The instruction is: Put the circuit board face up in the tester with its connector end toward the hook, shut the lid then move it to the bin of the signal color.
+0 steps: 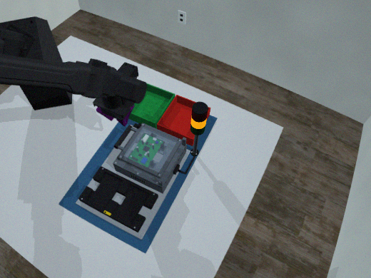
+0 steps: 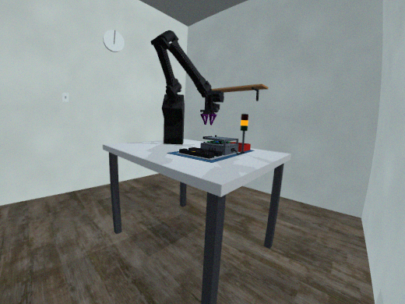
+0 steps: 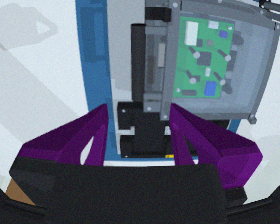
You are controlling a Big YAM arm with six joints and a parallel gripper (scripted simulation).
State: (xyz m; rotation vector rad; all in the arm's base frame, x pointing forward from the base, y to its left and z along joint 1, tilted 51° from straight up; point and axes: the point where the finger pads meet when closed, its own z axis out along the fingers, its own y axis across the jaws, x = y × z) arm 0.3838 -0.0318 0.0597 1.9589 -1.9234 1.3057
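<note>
Right now the black latch hook is 100 mm below my hand, 50 mm to the left of it and 30 mm ahead of it. The rest, counted from my hand: green circuit board 110 mm below, 80 mm ahead, 10 mm to the right; tester lid 100 mm below, 90 mm ahead, 20 mm to the right; green bin 200 mm to the left, 170 mm below, 20 mm ahead.
</note>
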